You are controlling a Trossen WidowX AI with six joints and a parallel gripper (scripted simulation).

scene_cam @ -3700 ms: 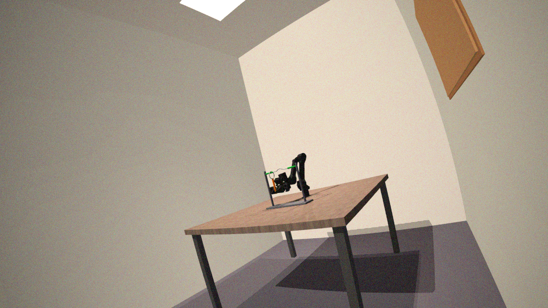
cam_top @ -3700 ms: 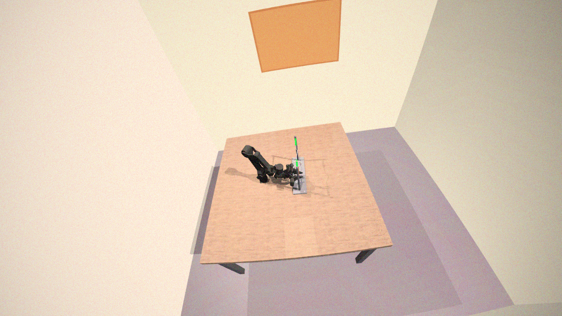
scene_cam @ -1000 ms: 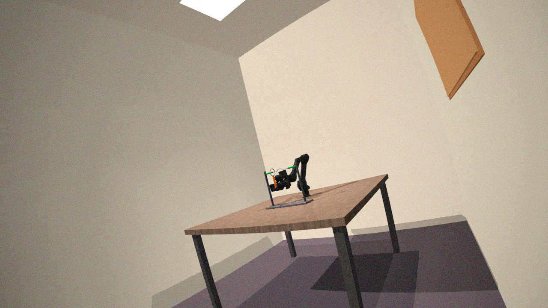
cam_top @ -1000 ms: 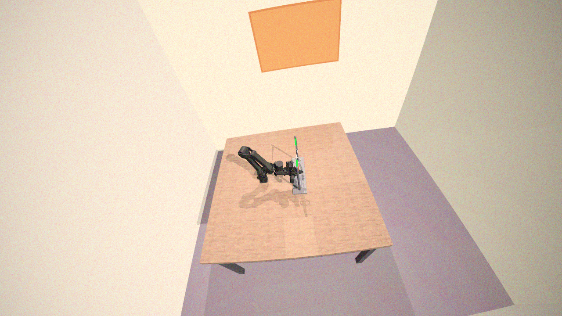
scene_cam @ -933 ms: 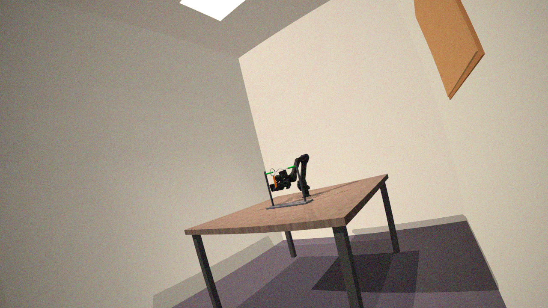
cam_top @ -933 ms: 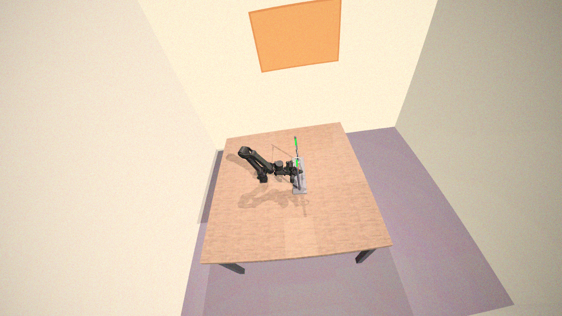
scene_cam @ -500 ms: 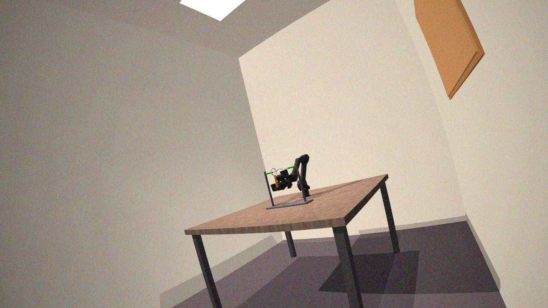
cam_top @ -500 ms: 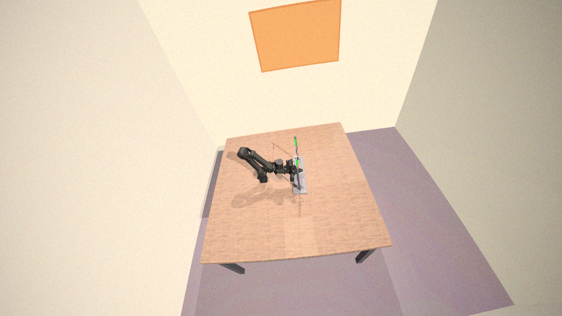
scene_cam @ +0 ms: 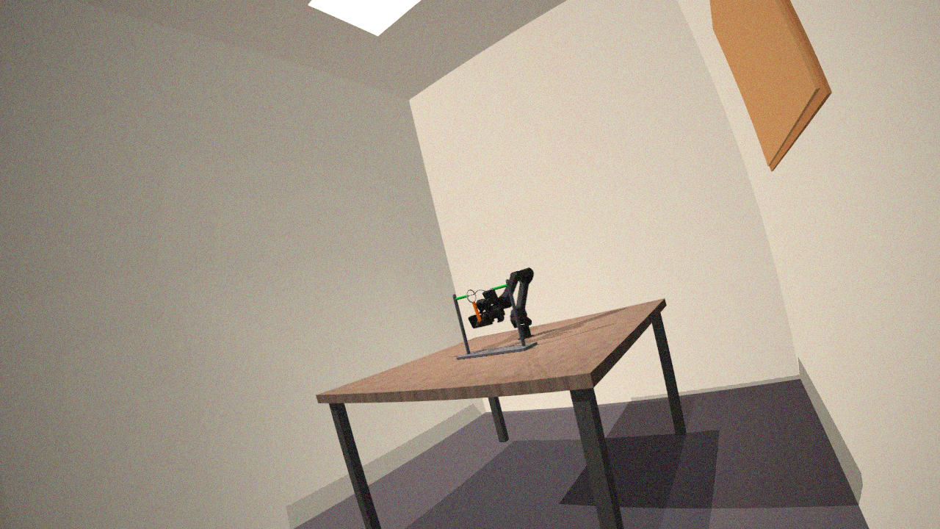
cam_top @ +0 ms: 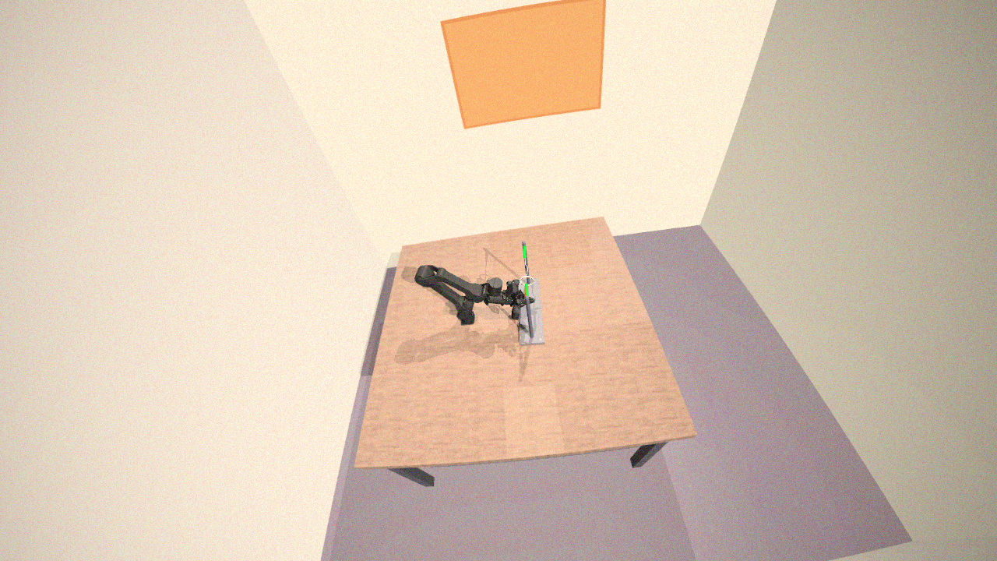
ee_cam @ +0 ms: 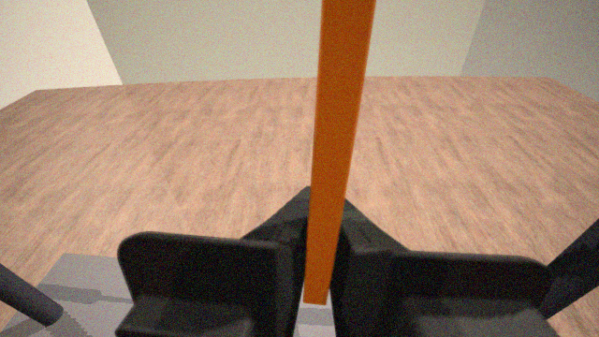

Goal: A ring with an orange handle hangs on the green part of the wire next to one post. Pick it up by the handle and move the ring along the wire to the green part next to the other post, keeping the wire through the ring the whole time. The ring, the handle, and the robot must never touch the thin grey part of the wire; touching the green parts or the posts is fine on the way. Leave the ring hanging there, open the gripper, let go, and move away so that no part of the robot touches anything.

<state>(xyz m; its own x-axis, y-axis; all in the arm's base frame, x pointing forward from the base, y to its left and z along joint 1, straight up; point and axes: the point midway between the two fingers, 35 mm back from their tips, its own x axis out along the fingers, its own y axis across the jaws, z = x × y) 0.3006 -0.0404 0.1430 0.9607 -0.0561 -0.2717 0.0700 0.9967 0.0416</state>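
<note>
Right now my gripper tip is 30 mm past the ring with orange handle and 100 mm below it.
</note>
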